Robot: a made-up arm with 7 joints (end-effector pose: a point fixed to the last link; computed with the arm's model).
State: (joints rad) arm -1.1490 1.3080 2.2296 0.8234 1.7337 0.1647 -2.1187
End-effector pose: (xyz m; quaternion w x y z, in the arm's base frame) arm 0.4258 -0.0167 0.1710 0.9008 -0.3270 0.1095 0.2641
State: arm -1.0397 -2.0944 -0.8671 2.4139 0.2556 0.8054 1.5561
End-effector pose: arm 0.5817 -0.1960 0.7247 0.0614 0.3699 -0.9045 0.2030
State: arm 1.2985 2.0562 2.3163 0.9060 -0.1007 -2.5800 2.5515
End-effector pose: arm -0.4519 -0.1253 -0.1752 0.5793 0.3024 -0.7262 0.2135
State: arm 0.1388 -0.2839 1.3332 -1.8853 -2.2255 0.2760 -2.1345
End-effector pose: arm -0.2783 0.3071 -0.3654 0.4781 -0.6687 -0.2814 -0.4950
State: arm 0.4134 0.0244 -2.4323 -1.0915 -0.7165 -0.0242 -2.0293
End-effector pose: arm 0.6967 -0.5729 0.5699 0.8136 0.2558 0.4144 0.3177
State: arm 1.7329 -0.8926 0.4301 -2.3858 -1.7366 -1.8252 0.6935
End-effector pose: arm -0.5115 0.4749 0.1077 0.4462 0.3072 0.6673 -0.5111
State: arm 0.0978 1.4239 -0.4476 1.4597 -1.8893 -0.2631 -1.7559
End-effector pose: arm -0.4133 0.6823 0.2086 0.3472 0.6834 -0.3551 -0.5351
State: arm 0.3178 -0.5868 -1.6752 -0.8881 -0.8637 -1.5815 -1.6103
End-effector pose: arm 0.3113 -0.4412 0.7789 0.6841 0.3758 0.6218 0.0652
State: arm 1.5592 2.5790 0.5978 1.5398 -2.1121 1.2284 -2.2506
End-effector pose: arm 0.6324 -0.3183 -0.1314 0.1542 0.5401 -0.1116 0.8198
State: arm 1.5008 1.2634 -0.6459 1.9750 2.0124 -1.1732 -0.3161
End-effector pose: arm 0.5713 0.0733 0.1780 0.2841 0.5303 0.0047 0.7988
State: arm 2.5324 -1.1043 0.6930 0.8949 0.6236 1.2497 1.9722
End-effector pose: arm -0.0323 0.4377 -0.4610 0.5887 0.7865 -0.1756 -0.0630
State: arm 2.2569 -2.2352 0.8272 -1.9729 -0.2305 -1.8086 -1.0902
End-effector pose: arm -0.7189 -0.0685 0.0967 0.8077 -0.4090 0.0622 0.4201
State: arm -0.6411 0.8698 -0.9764 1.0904 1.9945 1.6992 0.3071
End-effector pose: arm -0.1619 0.2236 0.5143 0.0441 0.4475 -0.2759 -0.8495
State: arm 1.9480 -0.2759 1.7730 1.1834 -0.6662 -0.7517 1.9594
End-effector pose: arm -0.1066 -0.3163 -0.4141 0.7586 -0.3193 0.5329 -0.1964
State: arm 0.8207 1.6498 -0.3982 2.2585 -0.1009 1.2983 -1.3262
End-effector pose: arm 0.5837 0.4114 0.6989 0.4514 -0.4160 0.1634 0.7723
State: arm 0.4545 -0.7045 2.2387 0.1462 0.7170 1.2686 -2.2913
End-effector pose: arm 0.5856 0.1480 -0.0800 0.5795 -0.2967 0.3780 0.6582
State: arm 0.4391 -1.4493 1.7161 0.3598 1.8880 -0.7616 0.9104
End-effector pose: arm 0.3246 -0.1094 -0.3314 0.2906 0.3466 -0.8912 -0.0356
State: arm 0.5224 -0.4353 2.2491 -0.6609 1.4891 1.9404 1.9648
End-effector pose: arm 0.3277 -0.3091 -0.0764 0.5138 0.1575 -0.6423 0.5465
